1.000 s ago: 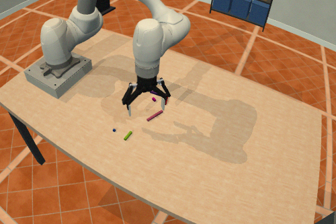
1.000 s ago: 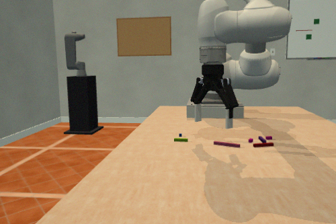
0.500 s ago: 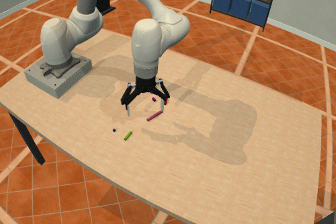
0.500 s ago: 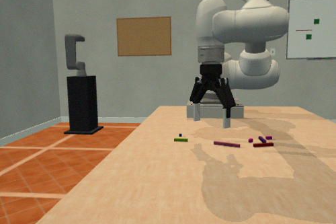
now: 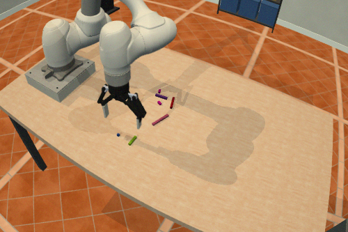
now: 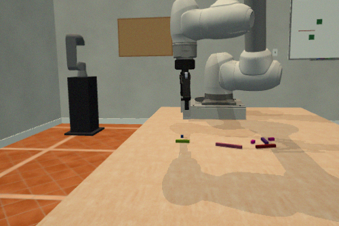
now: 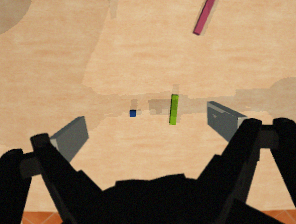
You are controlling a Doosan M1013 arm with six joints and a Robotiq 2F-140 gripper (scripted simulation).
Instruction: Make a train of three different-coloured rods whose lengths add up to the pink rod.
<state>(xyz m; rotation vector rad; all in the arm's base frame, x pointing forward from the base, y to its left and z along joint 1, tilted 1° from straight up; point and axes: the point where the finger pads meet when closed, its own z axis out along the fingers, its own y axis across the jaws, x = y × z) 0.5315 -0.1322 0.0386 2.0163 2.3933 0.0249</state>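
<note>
My hand is 100 mm above the blue rod, 20 mm to the left of it and 20 mm past it. Round my hand: pink rod 160 mm to the left, 100 mm below, 90 mm ahead; then lime rod 100 mm below, 50 mm ahead, 10 mm to the right; then purple rod 290 mm to the left, 100 mm below, 10 mm ahead.
</note>
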